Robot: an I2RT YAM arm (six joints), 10 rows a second.
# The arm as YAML. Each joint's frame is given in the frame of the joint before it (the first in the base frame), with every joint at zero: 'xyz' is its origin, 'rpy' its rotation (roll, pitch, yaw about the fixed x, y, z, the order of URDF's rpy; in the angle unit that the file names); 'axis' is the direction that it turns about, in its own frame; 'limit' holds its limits. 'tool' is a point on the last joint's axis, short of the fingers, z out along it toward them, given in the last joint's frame.
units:
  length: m
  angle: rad
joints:
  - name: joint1
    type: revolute
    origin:
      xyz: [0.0, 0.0, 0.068]
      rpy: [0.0, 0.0, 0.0]
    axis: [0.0, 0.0, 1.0]
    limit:
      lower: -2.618
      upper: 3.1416
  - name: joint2
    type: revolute
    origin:
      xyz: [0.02, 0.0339, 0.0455]
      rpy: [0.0, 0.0, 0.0]
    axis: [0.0, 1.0, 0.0]
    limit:
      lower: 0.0
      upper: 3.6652
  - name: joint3
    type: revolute
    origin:
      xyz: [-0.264, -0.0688, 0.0]
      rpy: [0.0, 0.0, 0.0]
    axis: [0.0, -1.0, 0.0]
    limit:
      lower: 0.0
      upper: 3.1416
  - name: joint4
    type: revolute
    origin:
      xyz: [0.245, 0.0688, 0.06]
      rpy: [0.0, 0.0, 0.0]
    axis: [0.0, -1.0, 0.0]
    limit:
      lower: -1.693
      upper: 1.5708
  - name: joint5
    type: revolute
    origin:
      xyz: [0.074, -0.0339, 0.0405]
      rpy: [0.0, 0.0, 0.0]
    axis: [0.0, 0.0, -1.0]
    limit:
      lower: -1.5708
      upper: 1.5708
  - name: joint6
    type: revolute
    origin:
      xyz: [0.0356, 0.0, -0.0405]
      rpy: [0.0, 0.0, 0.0]
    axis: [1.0, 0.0, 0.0]
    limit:
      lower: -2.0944
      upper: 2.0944
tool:
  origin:
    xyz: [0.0, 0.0, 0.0]
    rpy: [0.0, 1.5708, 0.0]
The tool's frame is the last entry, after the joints.
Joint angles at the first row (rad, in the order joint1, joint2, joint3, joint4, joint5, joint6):
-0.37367 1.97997 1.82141 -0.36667 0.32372 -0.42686
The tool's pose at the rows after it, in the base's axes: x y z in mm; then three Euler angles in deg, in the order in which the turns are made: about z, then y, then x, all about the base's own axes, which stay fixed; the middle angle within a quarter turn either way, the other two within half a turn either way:
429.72, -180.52, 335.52, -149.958, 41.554, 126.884
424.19, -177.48, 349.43, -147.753, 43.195, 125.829
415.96, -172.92, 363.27, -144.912, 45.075, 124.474
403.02, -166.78, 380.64, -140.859, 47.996, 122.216
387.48, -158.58, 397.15, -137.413, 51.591, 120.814
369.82, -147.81, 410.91, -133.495, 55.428, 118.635
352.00, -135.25, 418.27, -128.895, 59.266, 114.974
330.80, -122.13, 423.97, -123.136, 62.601, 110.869
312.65, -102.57, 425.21, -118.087, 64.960, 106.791
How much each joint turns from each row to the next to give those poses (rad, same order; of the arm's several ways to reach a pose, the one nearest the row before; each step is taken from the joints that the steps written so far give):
0.00004 -0.01893 0.01420 -0.00089 -0.00311 0.00996
0.00067 -0.02736 0.00684 -0.00518 -0.01484 0.01743
0.00155 -0.03983 -0.01134 0.00525 -0.01624 0.02385
0.00010 -0.06035 -0.02924 0.02093 -0.02863 0.02802
0.00103 -0.06920 -0.03751 0.01466 -0.04539 0.03085
0.00537 -0.08072 -0.05953 0.03100 -0.04326 0.02931
0.01097 -0.08777 -0.08999 0.06230 -0.03519 0.01988
0.01101 -0.09692 -0.09472 0.05175 -0.03043 0.03339
0.03835 -0.09286 -0.09467 0.04404 0.00848 0.02507

